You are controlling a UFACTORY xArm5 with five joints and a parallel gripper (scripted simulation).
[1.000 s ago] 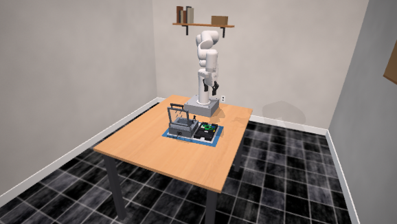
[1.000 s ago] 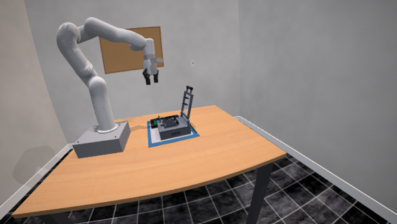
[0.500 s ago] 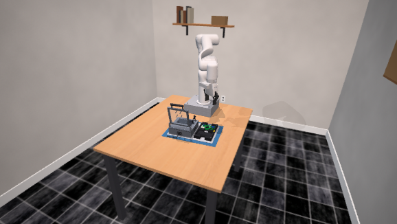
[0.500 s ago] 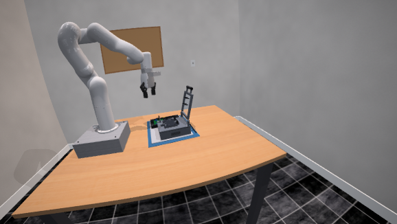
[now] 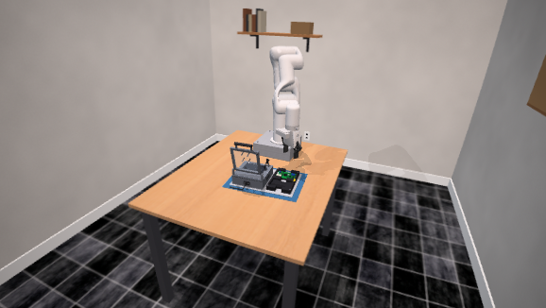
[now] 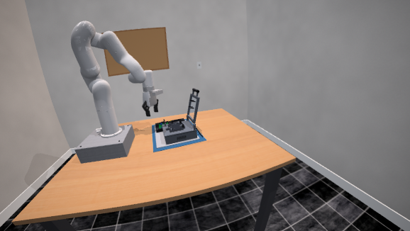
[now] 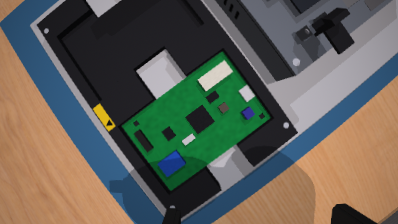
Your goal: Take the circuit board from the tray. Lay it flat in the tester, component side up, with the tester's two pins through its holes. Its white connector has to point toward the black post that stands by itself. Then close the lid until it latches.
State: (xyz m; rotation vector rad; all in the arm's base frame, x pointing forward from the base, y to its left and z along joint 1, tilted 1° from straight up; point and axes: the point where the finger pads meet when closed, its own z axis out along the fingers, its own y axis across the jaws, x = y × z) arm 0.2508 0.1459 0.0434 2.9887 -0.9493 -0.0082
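Now: hand 60 mm short of the green circuit board and 110 mm above it. The rest, counted from my hand: clear-windowed lid: 250 mm ahead, 170 mm to the right, 60 mm above; tester: 160 mm ahead, 130 mm to the right, 10 mm below.
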